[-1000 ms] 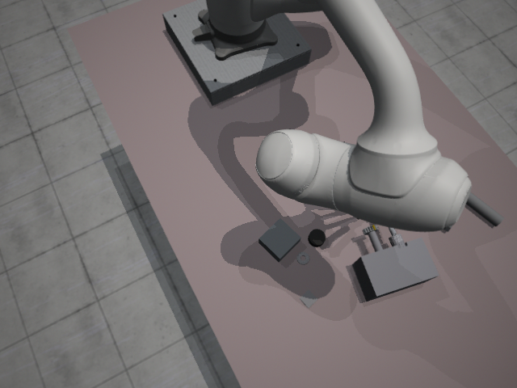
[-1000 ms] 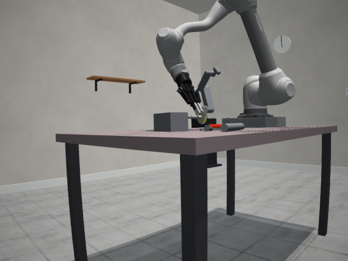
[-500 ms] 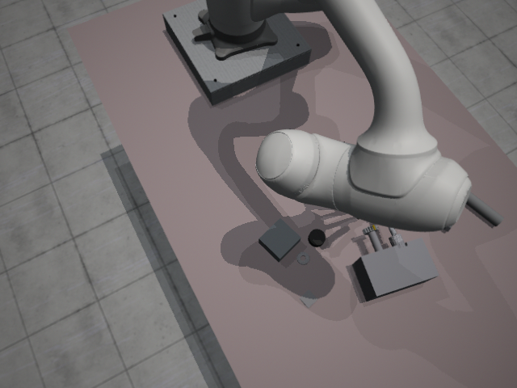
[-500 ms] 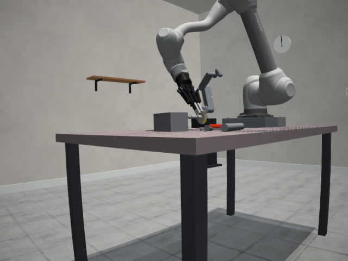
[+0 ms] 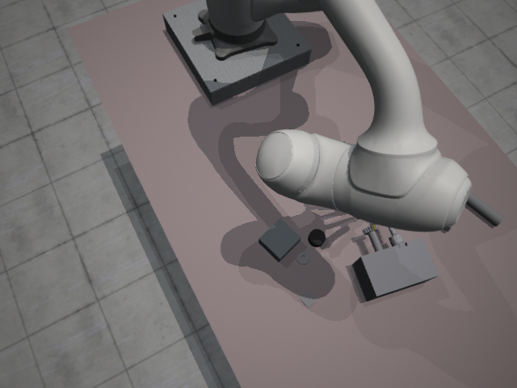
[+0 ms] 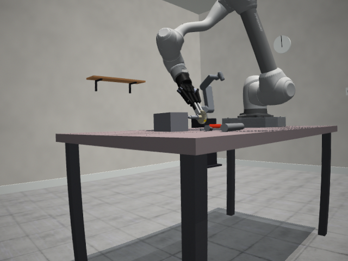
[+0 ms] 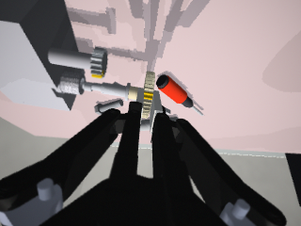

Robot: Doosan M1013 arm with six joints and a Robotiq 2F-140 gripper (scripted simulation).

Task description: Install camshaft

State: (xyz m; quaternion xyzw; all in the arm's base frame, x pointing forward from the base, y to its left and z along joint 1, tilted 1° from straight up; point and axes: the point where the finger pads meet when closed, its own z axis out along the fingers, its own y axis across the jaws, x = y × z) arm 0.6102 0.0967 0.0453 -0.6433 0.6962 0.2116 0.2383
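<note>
Right now the small crank gear is 6 cm ahead of my hand, 2 cm to the right of it and 4 cm below it. Round my hand: flat grey bar: 1 cm ahead, 14 cm to the left, 10 cm below; red-handled screwdriver: 7 cm behind, 10 cm to the left, 9 cm below; black disc: 2 cm ahead, 13 cm to the right, 9 cm below.
</note>
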